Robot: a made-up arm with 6 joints.
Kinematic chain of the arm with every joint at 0, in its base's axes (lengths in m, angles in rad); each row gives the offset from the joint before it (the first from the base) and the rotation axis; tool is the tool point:
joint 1: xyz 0 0 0.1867 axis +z
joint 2: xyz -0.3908 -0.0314 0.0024 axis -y
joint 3: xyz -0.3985 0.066 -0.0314 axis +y
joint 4: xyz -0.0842 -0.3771 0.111 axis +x
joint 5: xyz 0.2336 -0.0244 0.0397 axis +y
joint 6: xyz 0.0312 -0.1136 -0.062 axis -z
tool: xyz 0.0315 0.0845 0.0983
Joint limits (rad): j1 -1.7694..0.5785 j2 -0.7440..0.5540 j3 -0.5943..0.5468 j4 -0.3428..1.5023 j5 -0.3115..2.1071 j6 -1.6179..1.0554
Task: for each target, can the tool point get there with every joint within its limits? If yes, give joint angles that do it. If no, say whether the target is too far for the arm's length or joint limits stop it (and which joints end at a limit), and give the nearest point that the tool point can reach.
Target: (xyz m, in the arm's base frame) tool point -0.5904 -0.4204 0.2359
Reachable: yes | joints 0.0814 0.1093 -0.1770 1.1723 1.4764 -0.3422
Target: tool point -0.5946 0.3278 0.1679
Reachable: yes | joints -1.2133 0.3612 0.2081 -0.0909 0.7355 0.7715
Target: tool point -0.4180 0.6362 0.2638
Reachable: yes | joints -1.5828 0.1459 -0.0946 0.6166 1.4756 -0.8959
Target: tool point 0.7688 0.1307 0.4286
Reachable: no: joint limits stop it (at a limit: joint 1, joint 2, joint 3, joint 4, joint 6) | nearest point -0.1589 0.5733 0.3912 | short by 1.029 m
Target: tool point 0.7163 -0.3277 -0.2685
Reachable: no: joint limits stop it (at a limit: joint 1, joint 2, joint 3, joint 6) | nearest point -0.1292 -0.6069 -0.0342 | short by 0.921 m
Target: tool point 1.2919 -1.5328 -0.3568
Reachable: no: too far | nearest point -0.1107 -0.6736 0.0238 | short by 1.688 m
